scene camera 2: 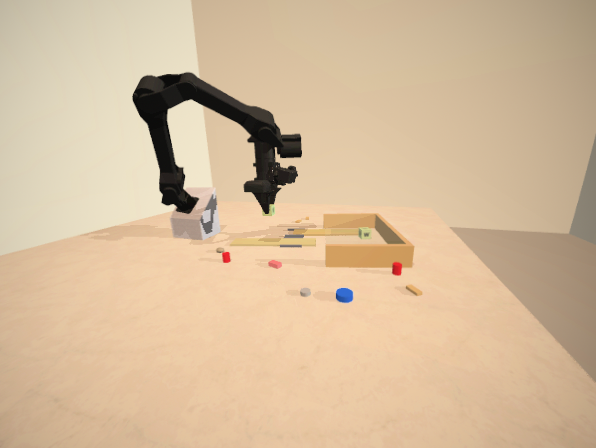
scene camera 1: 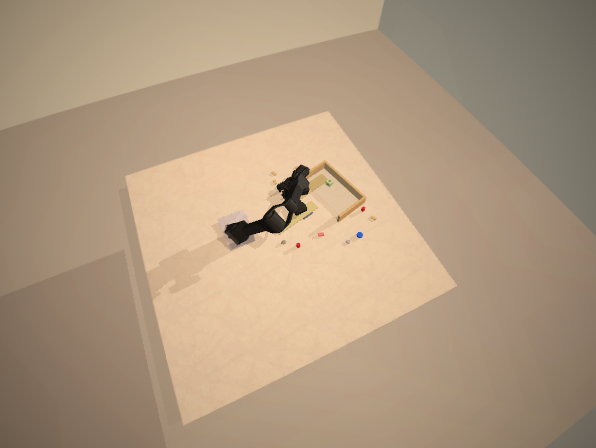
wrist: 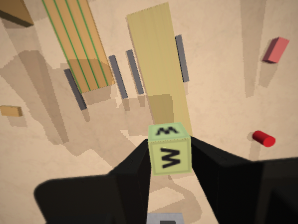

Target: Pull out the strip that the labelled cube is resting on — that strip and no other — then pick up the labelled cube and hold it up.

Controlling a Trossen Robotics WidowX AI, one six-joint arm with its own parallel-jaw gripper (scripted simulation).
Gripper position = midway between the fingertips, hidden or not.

I see my gripper point(scene camera 2: 268, 212).
My gripper also shows in the wrist view point(wrist: 166, 141).
